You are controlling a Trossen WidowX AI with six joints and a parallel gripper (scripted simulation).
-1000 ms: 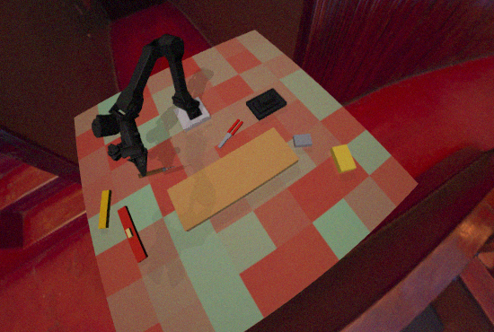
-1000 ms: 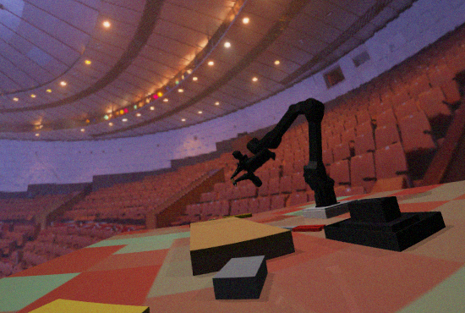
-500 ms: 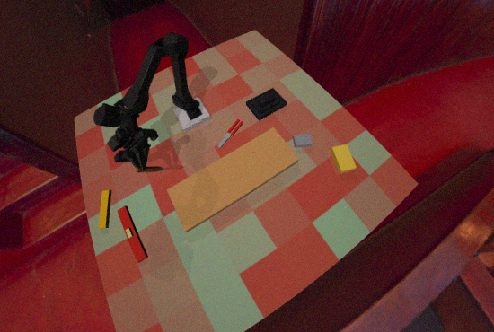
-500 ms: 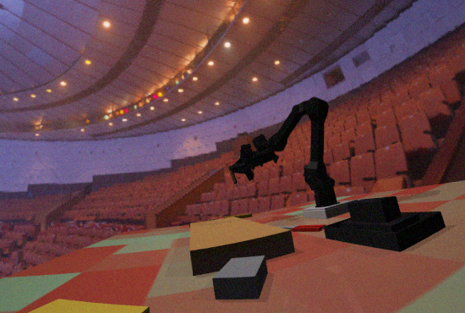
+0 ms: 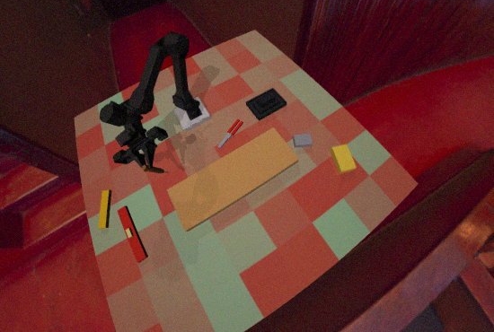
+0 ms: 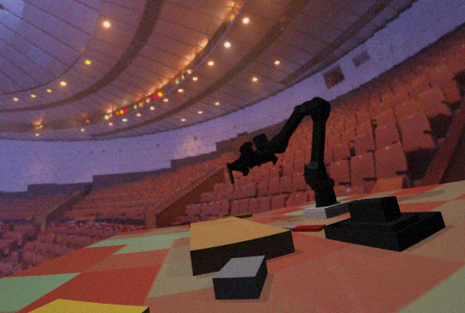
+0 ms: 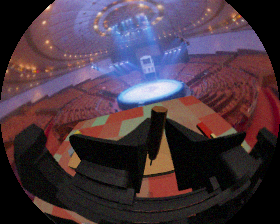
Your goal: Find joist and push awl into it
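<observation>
My gripper tip is 5 cm above the awl, 1 cm to the right of it and 1 cm past it. The rest, counted from my gripper tip: yellow bar (34 cm to the right, 24 cm below, 7 cm behind); red level (25 cm to the right, 23 cm below, 8 cm ahead); black tray (54 cm to the left, 23 cm below, 16 cm behind).
</observation>
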